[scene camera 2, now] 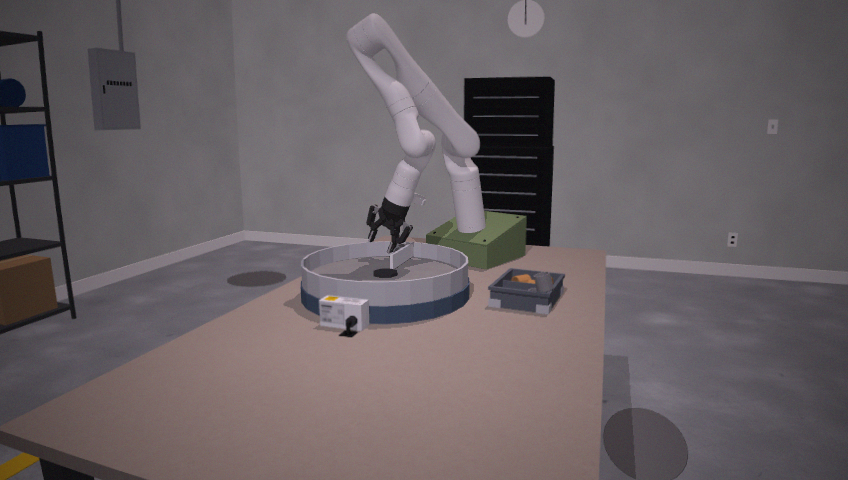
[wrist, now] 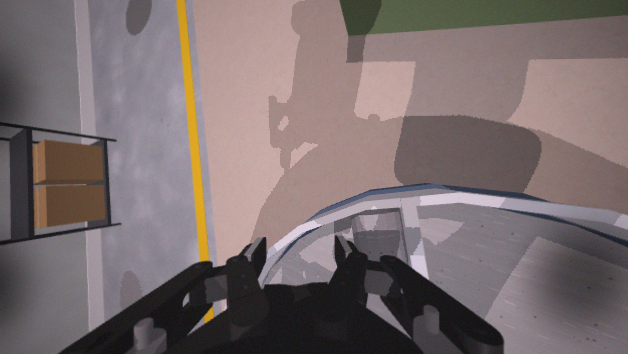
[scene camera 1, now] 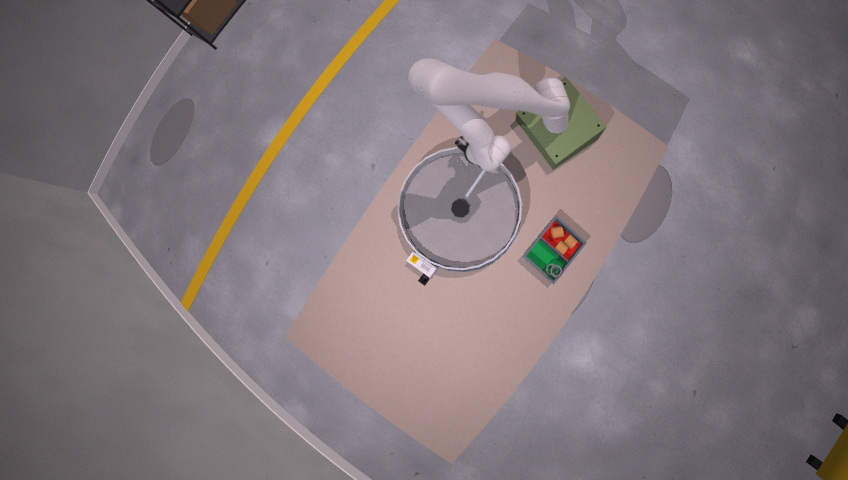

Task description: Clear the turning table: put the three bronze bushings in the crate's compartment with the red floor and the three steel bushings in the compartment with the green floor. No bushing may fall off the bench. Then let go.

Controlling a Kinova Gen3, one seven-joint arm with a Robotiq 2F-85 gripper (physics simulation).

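Places are measured from the arm's base along level axes (x left, y back, z up), in centimetres.
Where they show: gripper, fingertip midpoint: (scene camera 2: 379,246) (wrist: 300,246); arm's base, link origin: (scene camera 2: 471,227) (scene camera 1: 556,121).
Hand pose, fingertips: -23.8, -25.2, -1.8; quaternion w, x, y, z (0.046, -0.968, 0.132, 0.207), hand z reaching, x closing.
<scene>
Things, the pixels of their top centre, and the offset from my fingertips, as dx, dy, dz. "spot": a spot on its surface instead. Level surfaces: height alone.
- grey steel bushing, top centre: (wrist: 376,242) +6.5, -0.2, +0.9
- thin white bar, surface spot: (wrist: 414,240) spot: +8.9, -0.3, +1.5
- green compartment, surface spot: (scene camera 1: 538,252) spot: +37.8, -19.1, -7.6
- crate, surface spot: (scene camera 2: 516,302) spot: +39.9, -24.5, -6.4
- bench, surface height: dz -8.2
- white box, surface spot: (scene camera 2: 343,312) spot: +4.0, -43.7, -4.5
- small black fixture, surface spot: (scene camera 2: 349,327) (scene camera 1: 423,280) spot: +6.2, -46.5, -6.7
The turning table (scene camera 1: 520,208) (scene camera 2: 386,289) (wrist: 460,199) is a round pan with a raised rim. A grey steel bushing (wrist: 377,237) lies inside it, against the thin white bar (scene camera 1: 476,183) (scene camera 2: 401,256) (wrist: 414,240) and near the rim. My gripper (scene camera 2: 382,244) (wrist: 300,246) is open and empty above the pan, with the bushing beyond its right finger in the wrist view. Three bronze bushings (scene camera 1: 557,232) (scene camera 1: 571,241) (scene camera 1: 561,248) lie in the crate's red compartment. A steel bushing (scene camera 1: 553,270) (scene camera 2: 542,281) stands upright in the green compartment (scene camera 1: 538,252). Other steel bushings cannot be made out.
The crate (scene camera 2: 516,302) stands on the bench (scene camera 1: 416,356) (scene camera 2: 357,404) beside the pan. A white box (scene camera 1: 421,264) (scene camera 2: 343,312) and a small black fixture (scene camera 1: 423,279) (scene camera 2: 349,327) are at the pan's near side. The green arm base (scene camera 1: 559,148) (scene camera 2: 502,240) is behind.
</scene>
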